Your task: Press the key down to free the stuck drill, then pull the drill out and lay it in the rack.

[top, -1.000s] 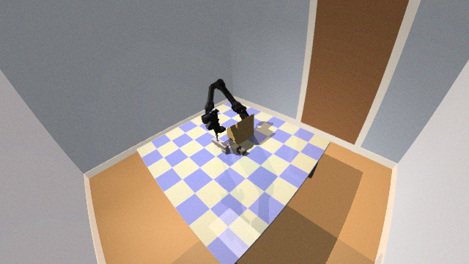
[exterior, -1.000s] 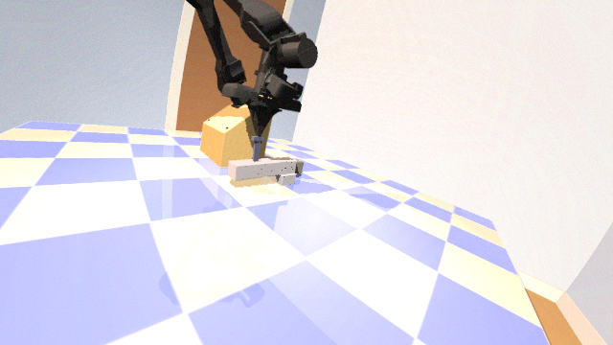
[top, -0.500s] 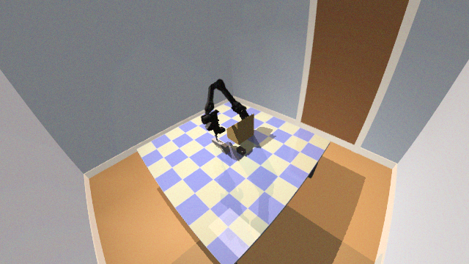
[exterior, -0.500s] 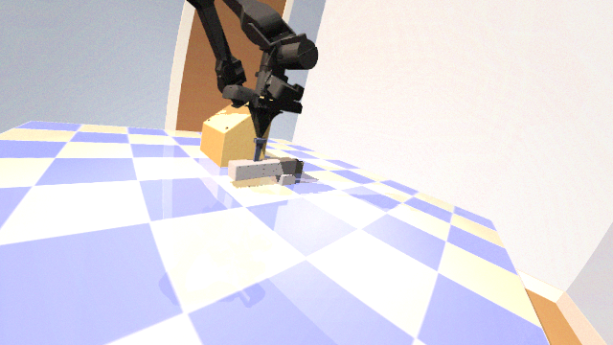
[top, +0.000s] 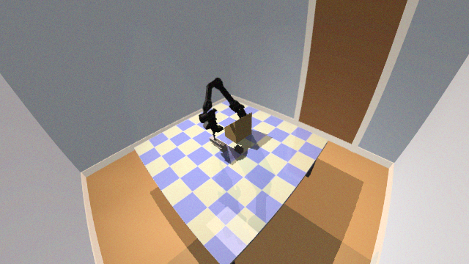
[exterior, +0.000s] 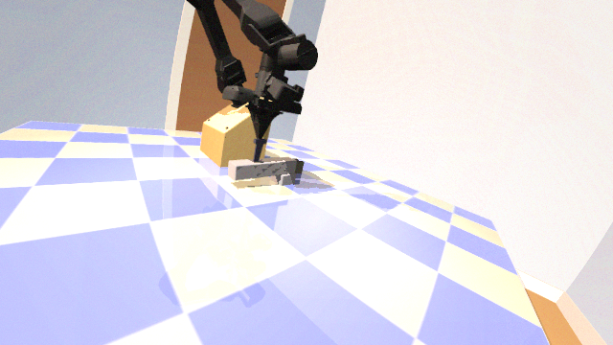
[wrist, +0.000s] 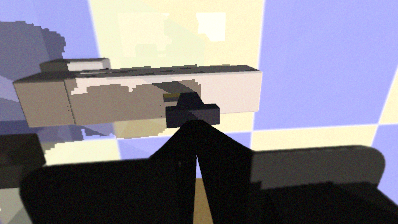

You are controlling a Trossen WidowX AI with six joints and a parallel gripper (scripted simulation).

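Right now the blue-grey key is 3 cm below my gripper tip. The rest, counted from my gripper tip: dark block 9 cm behind, 20 cm to the left, 9 cm below; then drill 6 cm to the left, 7 cm below; then grey block housing 4 cm to the left, 8 cm below.
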